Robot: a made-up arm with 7 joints.
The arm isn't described. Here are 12 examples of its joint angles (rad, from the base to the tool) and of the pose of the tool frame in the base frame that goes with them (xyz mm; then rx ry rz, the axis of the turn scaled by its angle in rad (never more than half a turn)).
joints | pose
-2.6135 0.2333 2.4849 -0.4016 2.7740 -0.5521 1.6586 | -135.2 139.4 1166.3 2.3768 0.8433 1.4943
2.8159 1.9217 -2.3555 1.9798 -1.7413 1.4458 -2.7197 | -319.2 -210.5 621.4 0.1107 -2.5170 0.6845
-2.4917 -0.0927 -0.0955 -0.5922 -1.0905 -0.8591 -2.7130 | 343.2 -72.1 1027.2 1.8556 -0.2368 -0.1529
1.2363 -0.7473 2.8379 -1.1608 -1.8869 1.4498 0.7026 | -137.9 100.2 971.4 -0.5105 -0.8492 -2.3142
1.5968 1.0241 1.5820 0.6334 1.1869 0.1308 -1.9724 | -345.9 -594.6 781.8 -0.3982 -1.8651 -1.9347
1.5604 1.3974 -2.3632 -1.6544 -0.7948 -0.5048 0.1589 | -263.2 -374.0 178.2 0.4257 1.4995 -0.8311
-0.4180 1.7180 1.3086 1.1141 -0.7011 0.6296 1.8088 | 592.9 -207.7 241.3 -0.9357 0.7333 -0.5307
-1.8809 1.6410 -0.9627 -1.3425 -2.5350 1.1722 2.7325 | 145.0 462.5 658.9 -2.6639 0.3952 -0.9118
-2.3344 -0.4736 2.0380 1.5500 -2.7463 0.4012 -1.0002 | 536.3 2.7 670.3 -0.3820 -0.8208 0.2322
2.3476 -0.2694 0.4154 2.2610 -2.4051 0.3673 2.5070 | -280.2 -55.3 577.8 -0.4699 2.0723 2.1523
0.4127 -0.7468 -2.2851 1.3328 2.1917 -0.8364 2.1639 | -429.0 319.0 426.9 0.5125 1.6202 -0.8103
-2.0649 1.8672 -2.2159 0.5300 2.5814 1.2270 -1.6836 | -408.0 527.5 259.7 0.6533 1.3473 -0.5457
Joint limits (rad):
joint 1: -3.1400..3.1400
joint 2: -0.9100..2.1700
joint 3: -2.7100..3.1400
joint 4: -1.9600..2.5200
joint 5: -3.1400..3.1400
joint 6: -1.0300..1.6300
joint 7: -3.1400..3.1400
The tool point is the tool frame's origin. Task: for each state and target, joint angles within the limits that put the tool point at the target. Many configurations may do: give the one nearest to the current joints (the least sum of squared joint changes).
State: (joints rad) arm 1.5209 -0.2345 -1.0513 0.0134 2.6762 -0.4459 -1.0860
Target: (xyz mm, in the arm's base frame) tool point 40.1 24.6 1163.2
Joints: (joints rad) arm 1.4337 0.0011 -0.9898 -0.2114 2.7709 -0.9741 -1.0972
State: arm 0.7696 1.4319 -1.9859 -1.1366 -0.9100 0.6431 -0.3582
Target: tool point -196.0 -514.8 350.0
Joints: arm 1.0158 1.4531 -1.9997 -1.8623 -0.9628 0.5418 -0.3688
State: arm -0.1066 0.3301 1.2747 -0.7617 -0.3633 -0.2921 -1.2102
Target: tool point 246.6 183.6 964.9
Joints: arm 0.3105 0.6118 1.2684 -0.9172 -0.3510 -0.5266 -1.2150
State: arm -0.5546 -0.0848 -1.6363 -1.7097 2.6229 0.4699 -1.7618
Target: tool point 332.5 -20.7 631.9
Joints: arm -1.0287 -0.0257 -2.1927 -1.9564 2.5697 0.7350 -1.7551
